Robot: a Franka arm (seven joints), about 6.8 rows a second.
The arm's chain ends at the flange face. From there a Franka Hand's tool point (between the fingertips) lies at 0.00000 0.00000 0.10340 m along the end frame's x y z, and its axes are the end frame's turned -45 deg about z.
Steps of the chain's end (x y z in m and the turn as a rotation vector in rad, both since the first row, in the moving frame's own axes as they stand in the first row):
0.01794 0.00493 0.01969 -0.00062 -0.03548 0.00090
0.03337 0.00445 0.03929 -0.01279 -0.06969 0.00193
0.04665 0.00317 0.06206 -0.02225 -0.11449 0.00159
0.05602 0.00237 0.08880 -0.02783 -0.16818 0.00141
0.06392 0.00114 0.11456 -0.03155 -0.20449 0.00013
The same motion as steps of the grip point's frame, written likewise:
0.00656 0.01362 0.01962 0.02465 -0.02553 0.00090
0.01443 0.02258 0.03903 0.04023 -0.05832 0.00193
0.02078 0.02849 0.06136 0.06522 -0.09669 0.00159
0.02368 0.03107 0.08730 0.09924 -0.13860 0.00141
0.02726 0.03345 0.11235 0.12229 -0.16691 0.00013

